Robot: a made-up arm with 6 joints.
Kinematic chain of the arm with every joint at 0, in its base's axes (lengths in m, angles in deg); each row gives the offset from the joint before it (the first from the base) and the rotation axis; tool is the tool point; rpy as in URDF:
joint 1: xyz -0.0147 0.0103 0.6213 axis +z
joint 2: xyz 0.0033 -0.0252 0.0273 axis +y
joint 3: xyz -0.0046 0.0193 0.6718 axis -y
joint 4: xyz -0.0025 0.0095 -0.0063 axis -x
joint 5: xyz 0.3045 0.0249 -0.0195 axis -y
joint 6: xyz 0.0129 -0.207 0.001 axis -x
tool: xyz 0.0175 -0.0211 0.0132 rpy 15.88 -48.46 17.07
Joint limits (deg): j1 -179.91..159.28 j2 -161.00..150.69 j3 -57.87..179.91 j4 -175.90..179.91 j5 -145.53..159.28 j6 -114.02..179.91
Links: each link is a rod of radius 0.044 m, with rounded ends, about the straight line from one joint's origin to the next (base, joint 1, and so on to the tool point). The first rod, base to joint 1, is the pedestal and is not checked.
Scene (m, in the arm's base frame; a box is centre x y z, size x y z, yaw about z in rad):
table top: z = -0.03
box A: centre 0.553 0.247 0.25 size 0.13 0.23 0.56 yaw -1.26
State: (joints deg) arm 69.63 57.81 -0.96 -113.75 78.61 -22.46
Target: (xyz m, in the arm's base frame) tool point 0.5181 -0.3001 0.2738
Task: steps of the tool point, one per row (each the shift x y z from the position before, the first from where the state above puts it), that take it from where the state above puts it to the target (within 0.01 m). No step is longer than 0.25 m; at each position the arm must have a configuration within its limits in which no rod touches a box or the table.
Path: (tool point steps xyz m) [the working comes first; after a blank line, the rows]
Joints at the target: -26.43 91.25 26.29 -80.69 75.82 -24.11
Straight joint move there: touches box A.

1: 0.1404 -0.0029 0.0496
2: 0.1399 -0.0411 0.0654
3: 0.1253 -0.0809 0.0810
4: 0.0953 -0.1160 0.0950
5: 0.0949 -0.1520 -0.1739
6: 0.0147 -0.1774 -0.1747
7: -0.0665 -0.1660 -0.1664
8: -0.1329 -0.1214 -0.1498

